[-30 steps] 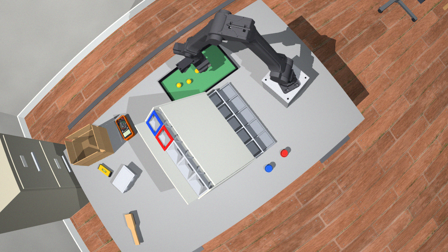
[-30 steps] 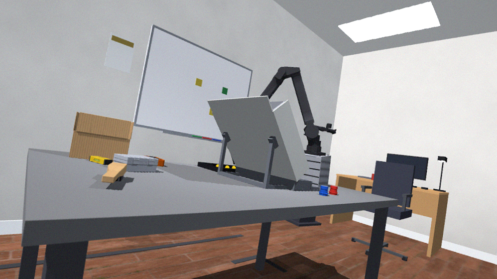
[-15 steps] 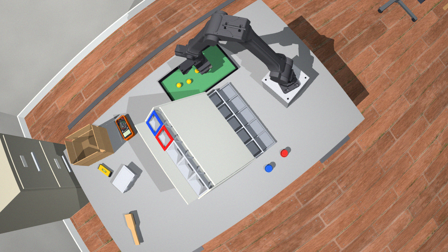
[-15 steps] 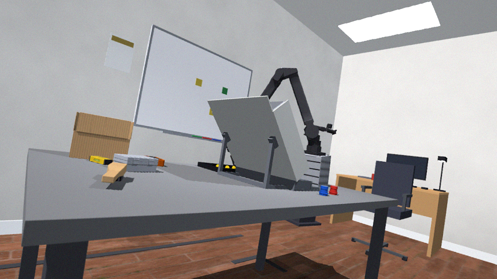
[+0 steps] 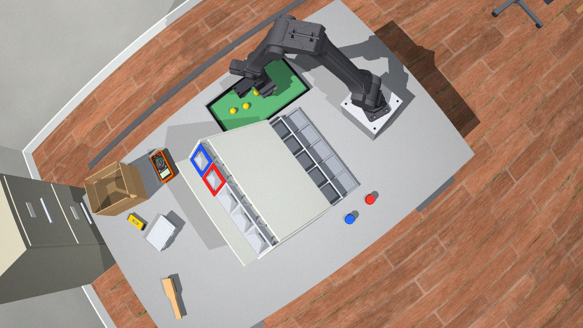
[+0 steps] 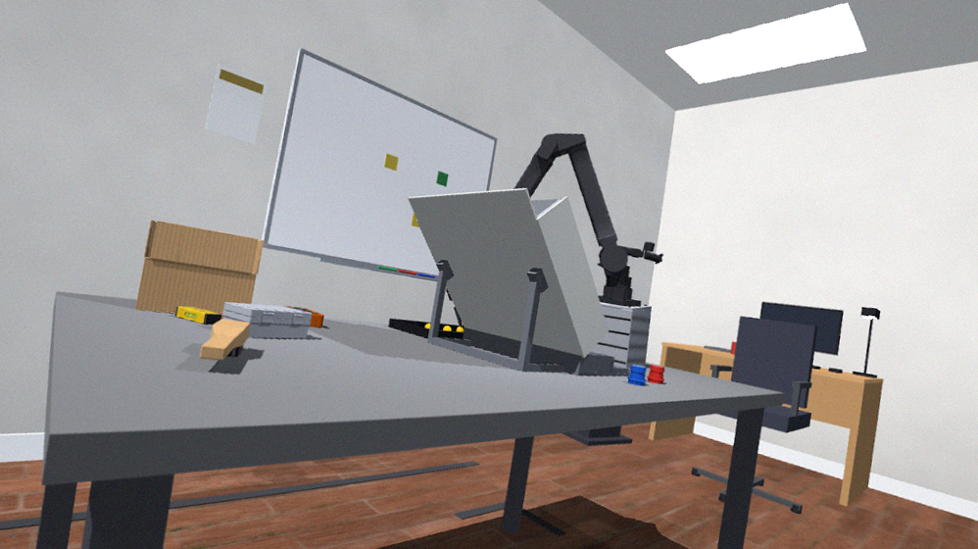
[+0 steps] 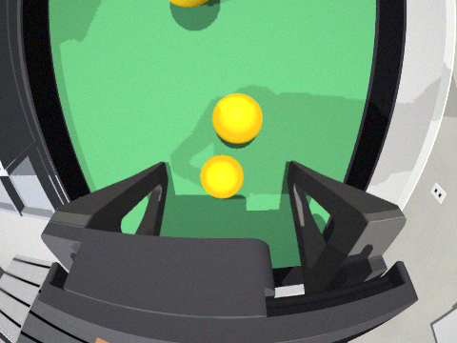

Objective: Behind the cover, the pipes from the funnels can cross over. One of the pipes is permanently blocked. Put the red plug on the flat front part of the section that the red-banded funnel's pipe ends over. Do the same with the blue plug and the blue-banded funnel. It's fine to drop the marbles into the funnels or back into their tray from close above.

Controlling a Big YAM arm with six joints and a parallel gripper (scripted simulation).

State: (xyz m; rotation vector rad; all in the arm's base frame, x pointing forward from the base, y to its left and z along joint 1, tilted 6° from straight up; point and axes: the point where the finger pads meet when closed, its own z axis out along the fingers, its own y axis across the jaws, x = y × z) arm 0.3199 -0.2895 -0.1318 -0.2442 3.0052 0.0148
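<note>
Now: the green tray 40 mm ahead of my hand, 20 mm to the left of it and 10 mm below it. Also, from my hand: multimeter: 530 mm ahead, 80 mm to the left; then sloped cover: 110 mm ahead, 360 mm to the left, 190 mm above; then grey case: 640 mm ahead, 330 mm to the left.
</note>
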